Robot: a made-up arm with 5 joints. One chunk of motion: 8 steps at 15 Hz.
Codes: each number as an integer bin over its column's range. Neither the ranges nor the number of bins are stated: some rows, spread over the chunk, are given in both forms.
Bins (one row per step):
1: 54 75 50 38 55
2: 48 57 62 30 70
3: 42 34 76 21 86
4: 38 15 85 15 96
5: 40 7 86 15 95
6: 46 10 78 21 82
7: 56 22 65 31 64
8: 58 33 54 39 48
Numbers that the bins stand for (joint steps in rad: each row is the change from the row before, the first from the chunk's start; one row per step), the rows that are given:
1: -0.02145 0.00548 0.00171 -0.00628 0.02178
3: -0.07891 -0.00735 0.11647 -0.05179 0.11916
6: -0.05976 -0.01487 0.12530 -0.05179 0.10660
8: -0.00230 -0.00767 0.01936 -0.00361 -0.00021
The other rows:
2: -0.05018 -0.00015 0.05468 -0.02770 0.06890
4: -0.09806 -0.01330 0.15620 -0.06785 0.15058
5: -0.08848 -0.01581 0.16062 -0.06785 0.14743
7: -0.01188 -0.01111 0.06792 -0.02502 0.05005

